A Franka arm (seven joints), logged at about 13 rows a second.
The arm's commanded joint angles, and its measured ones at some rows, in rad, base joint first. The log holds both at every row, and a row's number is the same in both.
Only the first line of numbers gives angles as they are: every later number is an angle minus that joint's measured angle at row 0.
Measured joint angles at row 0: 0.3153, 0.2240, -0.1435, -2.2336, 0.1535, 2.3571, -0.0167
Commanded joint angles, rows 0 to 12: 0.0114, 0.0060, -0.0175, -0.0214, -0.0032, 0.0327, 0.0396; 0.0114, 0.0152, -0.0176, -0.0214, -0.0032, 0.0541, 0.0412; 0.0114, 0.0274, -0.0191, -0.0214, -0.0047, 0.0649, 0.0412; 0.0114, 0.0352, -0.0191, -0.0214, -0.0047, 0.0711, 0.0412; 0.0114, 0.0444, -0.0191, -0.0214, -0.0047, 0.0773, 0.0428; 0.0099, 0.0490, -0.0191, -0.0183, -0.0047, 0.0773, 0.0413; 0.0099, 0.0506, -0.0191, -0.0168, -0.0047, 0.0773, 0.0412; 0.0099, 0.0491, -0.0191, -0.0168, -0.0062, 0.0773, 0.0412; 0.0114, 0.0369, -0.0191, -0.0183, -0.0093, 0.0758, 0.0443; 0.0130, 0.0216, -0.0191, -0.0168, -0.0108, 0.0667, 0.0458; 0.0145, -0.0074, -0.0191, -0.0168, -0.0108, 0.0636, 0.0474; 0.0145, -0.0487, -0.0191, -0.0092, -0.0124, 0.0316, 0.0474; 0.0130, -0.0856, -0.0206, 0.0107, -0.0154, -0.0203, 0.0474
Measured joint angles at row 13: 0.0020, 0.0127, -0.0101, 0.0050, 0.0000, 0.0571, 0.0230
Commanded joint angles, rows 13 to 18: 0.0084, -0.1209, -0.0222, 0.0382, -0.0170, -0.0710, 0.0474; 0.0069, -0.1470, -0.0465, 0.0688, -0.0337, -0.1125, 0.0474; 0.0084, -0.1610, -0.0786, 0.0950, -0.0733, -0.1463, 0.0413; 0.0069, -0.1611, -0.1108, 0.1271, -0.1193, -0.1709, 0.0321; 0.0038, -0.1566, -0.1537, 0.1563, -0.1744, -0.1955, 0.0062; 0.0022, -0.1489, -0.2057, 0.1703, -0.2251, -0.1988, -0.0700
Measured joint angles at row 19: -0.0015, -0.1652, -0.1302, 0.1337, -0.1543, -0.1685, 0.0041
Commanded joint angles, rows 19 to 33: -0.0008, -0.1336, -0.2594, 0.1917, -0.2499, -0.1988, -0.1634; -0.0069, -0.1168, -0.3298, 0.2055, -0.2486, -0.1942, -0.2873; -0.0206, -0.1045, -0.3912, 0.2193, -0.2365, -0.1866, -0.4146; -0.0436, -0.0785, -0.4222, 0.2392, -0.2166, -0.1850, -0.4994; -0.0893, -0.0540, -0.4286, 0.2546, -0.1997, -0.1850, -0.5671; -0.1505, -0.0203, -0.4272, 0.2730, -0.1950, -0.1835, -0.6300; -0.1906, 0.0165, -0.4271, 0.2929, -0.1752, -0.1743, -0.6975; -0.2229, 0.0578, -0.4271, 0.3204, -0.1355, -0.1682, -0.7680; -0.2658, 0.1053, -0.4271, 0.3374, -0.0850, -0.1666, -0.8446; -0.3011, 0.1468, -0.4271, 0.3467, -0.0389, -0.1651, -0.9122; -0.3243, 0.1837, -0.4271, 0.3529, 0.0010, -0.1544, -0.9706; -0.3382, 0.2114, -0.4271, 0.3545, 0.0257, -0.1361, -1.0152; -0.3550, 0.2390, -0.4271, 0.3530, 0.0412, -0.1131, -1.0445; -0.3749, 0.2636, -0.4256, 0.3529, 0.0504, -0.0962, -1.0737; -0.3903, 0.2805, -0.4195, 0.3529, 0.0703, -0.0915, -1.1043
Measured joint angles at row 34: -0.3622, 0.2401, -0.4286, 0.3237, 0.0249, -0.0986, -1.0438
